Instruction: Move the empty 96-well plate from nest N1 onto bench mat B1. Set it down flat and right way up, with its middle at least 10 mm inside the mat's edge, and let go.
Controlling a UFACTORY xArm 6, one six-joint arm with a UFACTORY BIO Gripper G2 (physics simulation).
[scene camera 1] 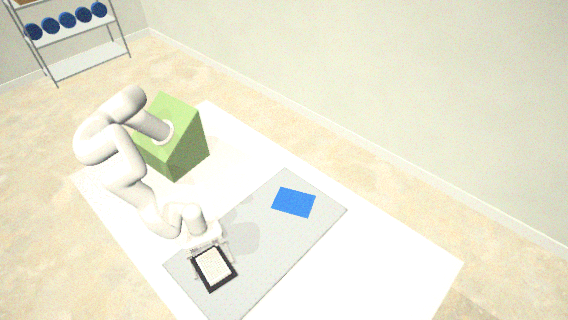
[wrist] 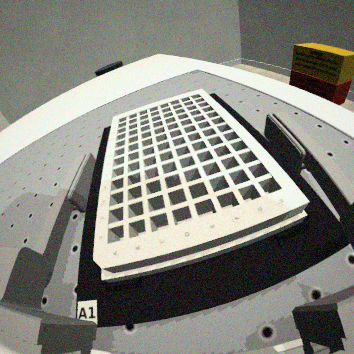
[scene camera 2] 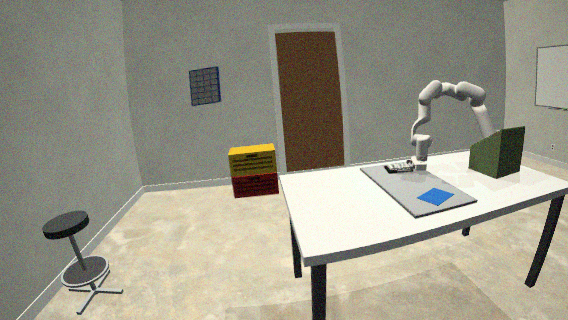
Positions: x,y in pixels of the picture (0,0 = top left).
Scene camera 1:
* my gripper: 214,270
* white 96-well plate: 212,265
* blue bench mat: 294,202
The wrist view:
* my gripper: 175,140
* white 96-well plate: 182,181
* black nest: 240,272
